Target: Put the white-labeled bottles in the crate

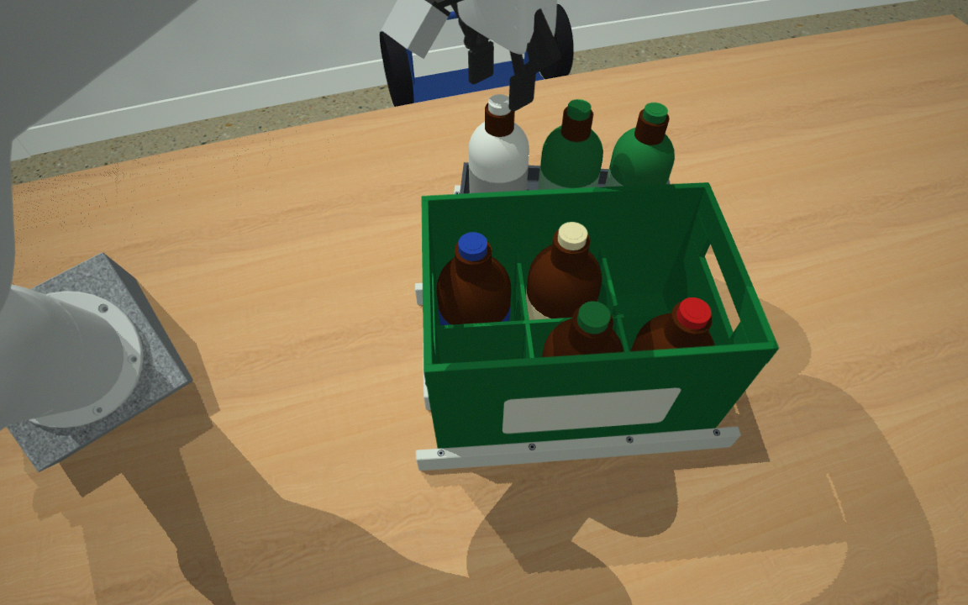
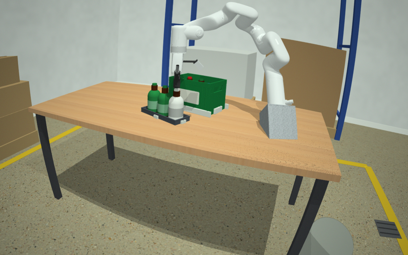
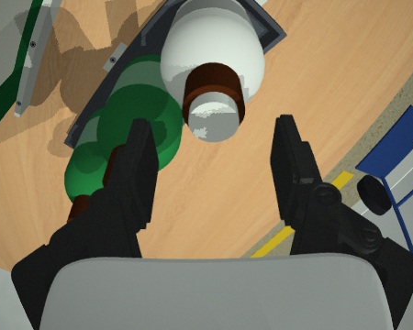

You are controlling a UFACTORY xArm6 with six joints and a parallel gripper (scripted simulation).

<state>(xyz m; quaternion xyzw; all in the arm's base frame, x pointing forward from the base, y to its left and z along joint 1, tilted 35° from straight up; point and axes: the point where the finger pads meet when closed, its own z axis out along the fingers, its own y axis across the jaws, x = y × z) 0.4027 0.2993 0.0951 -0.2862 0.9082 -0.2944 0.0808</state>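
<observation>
The white-labeled bottle is 100 mm below my hand. Also, from my hand: green bottle: 80 mm ahead, 30 mm to the right, 100 mm below; brown bottle: 70 mm behind, 200 mm to the right, 100 mm below; dark tray: 80 mm ahead, 20 mm to the right, 180 mm below.
</observation>
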